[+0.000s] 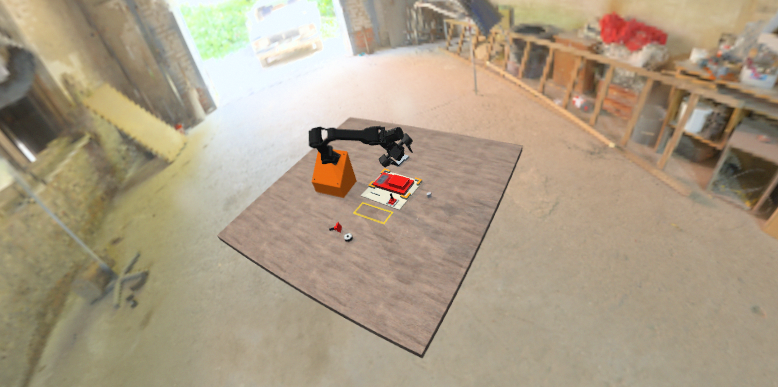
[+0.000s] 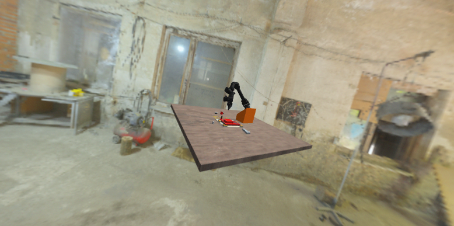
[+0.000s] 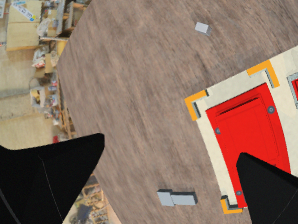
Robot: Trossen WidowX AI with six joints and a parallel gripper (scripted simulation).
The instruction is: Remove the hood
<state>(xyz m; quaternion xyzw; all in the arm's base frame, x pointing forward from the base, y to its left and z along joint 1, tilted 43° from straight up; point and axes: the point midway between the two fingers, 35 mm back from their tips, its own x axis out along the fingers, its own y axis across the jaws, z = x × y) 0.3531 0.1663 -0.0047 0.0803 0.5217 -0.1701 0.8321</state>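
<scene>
The red hood lies 15 cm below my gripper tip, 5 cm behind it and 3 cm to the right of it. The rest, counted from my gripper tip: wheel (43 cm to the right, 18 cm below, 6 cm behind).
</scene>
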